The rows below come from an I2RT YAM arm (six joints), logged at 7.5 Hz.
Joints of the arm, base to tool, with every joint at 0 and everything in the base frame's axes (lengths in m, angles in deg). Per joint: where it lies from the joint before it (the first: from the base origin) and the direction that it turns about. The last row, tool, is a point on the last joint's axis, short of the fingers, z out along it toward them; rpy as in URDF.
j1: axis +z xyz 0 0 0.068
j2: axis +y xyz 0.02 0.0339 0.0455
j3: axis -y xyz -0.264 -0.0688 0
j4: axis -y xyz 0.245 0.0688 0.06
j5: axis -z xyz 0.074 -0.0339 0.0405
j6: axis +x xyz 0.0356 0 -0.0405
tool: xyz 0 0 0 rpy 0 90 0
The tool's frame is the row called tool.
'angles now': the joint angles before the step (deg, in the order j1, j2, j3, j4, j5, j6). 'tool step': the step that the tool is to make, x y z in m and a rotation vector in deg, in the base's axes. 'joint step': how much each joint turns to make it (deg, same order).
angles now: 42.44, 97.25, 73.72, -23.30, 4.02, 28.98
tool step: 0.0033, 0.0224, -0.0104, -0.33, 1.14, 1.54
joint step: 2.07, 4.47, 3.18, 0.18, -0.04, 0.76
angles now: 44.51, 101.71, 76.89, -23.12, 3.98, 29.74
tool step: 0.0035, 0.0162, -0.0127, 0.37, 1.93, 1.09
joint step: 1.18, 3.80, 2.16, 0.47, -1.16, 1.14
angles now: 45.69, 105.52, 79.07, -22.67, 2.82, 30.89
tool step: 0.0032, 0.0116, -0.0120, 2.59, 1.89, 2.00
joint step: 0.51, 2.71, 0.61, 2.63, -3.36, 0.96
